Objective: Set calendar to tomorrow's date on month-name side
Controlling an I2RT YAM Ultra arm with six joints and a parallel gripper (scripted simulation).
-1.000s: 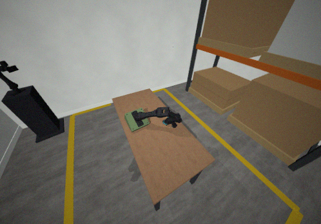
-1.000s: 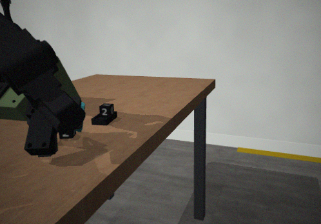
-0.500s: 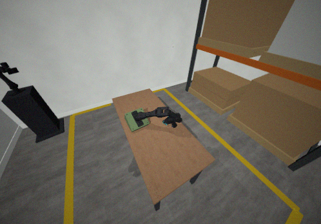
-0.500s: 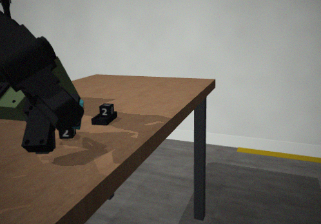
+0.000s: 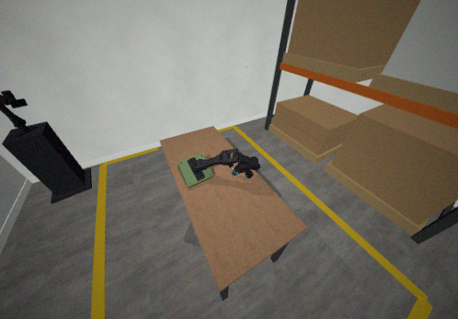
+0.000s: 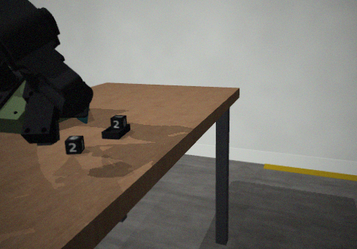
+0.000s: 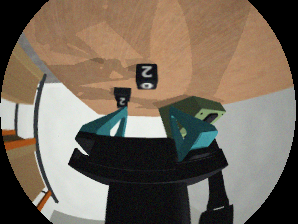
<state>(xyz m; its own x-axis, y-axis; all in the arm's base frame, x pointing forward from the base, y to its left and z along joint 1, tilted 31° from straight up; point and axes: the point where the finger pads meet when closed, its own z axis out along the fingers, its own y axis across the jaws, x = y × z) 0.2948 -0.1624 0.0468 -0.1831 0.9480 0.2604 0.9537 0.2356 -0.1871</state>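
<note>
Right now my hand is 10 mm to the right of the black cube and 60 mm above it. Round my hand: black tray 30 mm ahead, 140 mm to the left, 70 mm below.
</note>
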